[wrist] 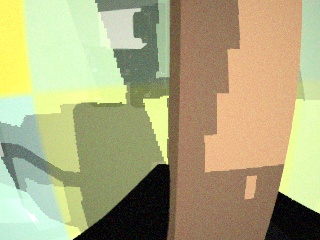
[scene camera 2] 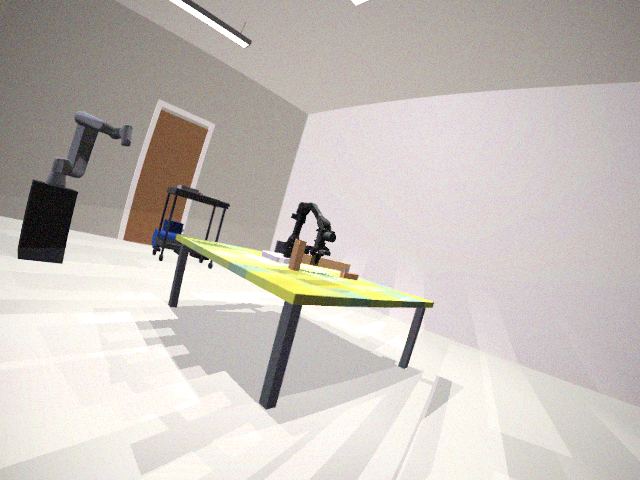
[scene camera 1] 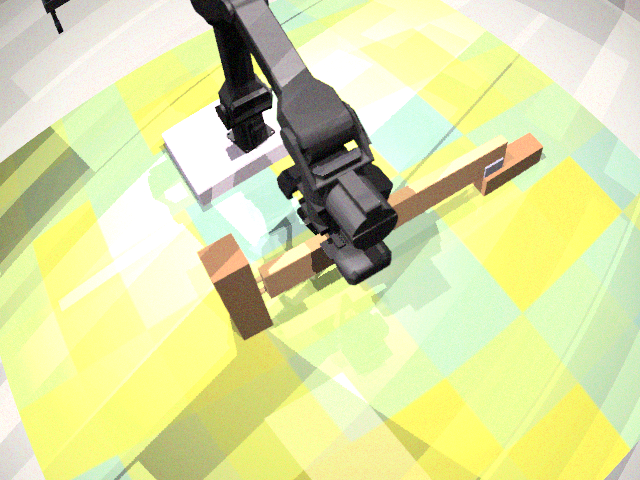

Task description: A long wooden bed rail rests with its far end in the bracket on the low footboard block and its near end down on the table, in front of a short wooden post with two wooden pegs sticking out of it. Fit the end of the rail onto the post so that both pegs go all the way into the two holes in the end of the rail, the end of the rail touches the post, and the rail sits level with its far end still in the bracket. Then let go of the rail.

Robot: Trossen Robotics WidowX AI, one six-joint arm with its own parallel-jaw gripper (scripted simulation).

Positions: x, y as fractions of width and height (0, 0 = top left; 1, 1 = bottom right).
Note:
In view: my gripper (scene camera 1: 0.52, 0.52), a long wooden rail (scene camera 1: 0.65, 0.42) and a wooden post (scene camera 1: 0.35, 0.55).
The long wooden rail is seen too in the wrist view (wrist: 0.73, 0.33). My gripper also shows in the wrist view (wrist: 0.60, 0.73).

